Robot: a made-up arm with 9 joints. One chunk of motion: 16 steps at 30 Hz.
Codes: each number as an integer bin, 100 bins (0 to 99) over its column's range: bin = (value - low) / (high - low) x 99, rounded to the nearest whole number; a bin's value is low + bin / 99 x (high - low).
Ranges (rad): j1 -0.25..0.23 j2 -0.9..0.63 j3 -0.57..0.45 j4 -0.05..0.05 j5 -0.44..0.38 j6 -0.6..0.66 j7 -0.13..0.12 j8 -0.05..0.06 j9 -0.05..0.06
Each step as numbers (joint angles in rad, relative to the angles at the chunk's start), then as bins.
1 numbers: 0.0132 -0.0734 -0.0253 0.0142 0.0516 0.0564 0.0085 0.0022 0.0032
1 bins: 54 53 53 64 59 52 55 47 48
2 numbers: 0.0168 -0.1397 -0.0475 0.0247 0.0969 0.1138 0.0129 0.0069 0.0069
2 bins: 55 49 51 74 65 56 57 51 51
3 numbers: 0.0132 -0.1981 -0.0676 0.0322 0.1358 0.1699 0.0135 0.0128 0.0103
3 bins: 54 45 49 81 70 60 57 57 54
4 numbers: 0.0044 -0.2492 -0.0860 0.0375 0.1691 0.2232 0.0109 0.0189 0.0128
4 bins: 52 42 47 87 74 65 56 62 57
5 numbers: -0.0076 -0.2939 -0.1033 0.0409 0.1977 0.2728 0.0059 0.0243 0.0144
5 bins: 50 39 45 90 77 69 54 67 58
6 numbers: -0.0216 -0.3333 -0.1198 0.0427 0.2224 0.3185 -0.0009 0.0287 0.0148
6 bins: 47 37 44 92 80 72 51 71 58
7 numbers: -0.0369 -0.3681 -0.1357 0.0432 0.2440 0.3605 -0.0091 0.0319 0.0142
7 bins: 44 34 42 92 83 75 48 74 58
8 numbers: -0.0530 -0.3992 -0.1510 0.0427 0.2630 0.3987 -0.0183 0.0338 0.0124
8 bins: 41 32 41 92 85 78 44 75 56
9 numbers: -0.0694 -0.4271 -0.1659 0.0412 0.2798 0.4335 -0.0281 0.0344 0.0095
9 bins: 37 31 39 90 87 81 40 76 54
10 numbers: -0.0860 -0.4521 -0.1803 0.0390 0.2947 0.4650 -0.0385 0.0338 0.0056
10 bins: 34 29 38 88 89 84 36 75 50
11 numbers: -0.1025 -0.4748 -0.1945 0.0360 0.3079 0.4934 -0.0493 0.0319 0.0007
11 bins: 30 28 36 85 90 86 32 74 46
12 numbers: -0.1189 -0.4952 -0.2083 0.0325 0.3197 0.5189 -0.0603 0.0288 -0.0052
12 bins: 27 26 35 82 92 88 28 71 40
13 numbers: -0.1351 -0.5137 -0.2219 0.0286 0.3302 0.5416 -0.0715 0.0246 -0.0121
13 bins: 24 25 34 78 93 90 23 67 34
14 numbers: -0.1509 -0.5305 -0.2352 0.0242 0.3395 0.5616 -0.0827 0.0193 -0.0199
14 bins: 20 24 32 73 94 91 19 62 27
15 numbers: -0.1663 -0.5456 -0.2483 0.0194 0.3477 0.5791 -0.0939 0.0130 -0.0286
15 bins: 17 23 31 69 95 93 14 57 19
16 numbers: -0.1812 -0.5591 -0.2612 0.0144 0.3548 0.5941 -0.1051 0.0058 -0.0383
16 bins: 14 22 30 64 96 94 10 50 11
